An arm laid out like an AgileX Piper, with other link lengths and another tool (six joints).
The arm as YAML. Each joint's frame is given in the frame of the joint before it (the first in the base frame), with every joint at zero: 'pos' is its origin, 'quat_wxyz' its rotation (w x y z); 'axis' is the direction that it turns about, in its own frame. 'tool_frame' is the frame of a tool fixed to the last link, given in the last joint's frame.
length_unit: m
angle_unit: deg
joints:
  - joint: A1
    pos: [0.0, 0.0, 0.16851]
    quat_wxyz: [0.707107, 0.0, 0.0, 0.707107]
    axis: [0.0, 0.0, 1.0]
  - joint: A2
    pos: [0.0, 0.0, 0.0]
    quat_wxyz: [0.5, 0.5, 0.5, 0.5]
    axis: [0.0, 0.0, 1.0]
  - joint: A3
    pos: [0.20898, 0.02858, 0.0]
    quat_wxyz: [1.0, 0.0, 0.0, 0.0]
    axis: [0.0, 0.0, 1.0]
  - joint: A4
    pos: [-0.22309, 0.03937, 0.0]
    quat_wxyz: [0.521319, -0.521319, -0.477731, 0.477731]
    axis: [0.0, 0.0, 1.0]
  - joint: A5
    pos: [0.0, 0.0, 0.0]
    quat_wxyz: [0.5, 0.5, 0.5, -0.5]
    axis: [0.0, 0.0, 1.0]
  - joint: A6
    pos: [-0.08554, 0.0, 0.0]
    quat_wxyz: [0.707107, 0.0, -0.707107, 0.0]
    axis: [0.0, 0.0, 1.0]
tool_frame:
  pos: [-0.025, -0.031, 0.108]
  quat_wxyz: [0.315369, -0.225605, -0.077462, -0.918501]
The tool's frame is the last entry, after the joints.
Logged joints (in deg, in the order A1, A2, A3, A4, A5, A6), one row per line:
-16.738, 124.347, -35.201, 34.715, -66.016, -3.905
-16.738, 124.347, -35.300, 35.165, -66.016, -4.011
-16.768, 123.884, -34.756, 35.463, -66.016, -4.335
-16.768, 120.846, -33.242, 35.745, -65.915, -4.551
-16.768, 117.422, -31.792, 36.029, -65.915, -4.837
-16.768, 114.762, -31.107, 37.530, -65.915, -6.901
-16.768, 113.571, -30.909, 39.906, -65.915, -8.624
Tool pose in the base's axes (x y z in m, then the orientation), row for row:
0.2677, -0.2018, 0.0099, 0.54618, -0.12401, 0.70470, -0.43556
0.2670, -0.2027, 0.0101, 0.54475, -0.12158, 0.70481, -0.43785
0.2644, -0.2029, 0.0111, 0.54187, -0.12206, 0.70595, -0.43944
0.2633, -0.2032, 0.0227, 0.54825, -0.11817, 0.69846, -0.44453
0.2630, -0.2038, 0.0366, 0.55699, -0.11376, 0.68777, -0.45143
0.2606, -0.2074, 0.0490, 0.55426, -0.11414, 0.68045, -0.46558
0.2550, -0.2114, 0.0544, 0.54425, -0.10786, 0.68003, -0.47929
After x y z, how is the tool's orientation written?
As a quaternion, w x y z.
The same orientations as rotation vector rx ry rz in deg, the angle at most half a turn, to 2 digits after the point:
-16.85, 95.73, -59.17
-16.53, 95.80, -59.51
-16.61, 96.07, -59.80
-16.04, 94.80, -60.33
-15.38, 93.00, -61.04
-15.45, 92.12, -63.03
-14.66, 92.45, -65.16

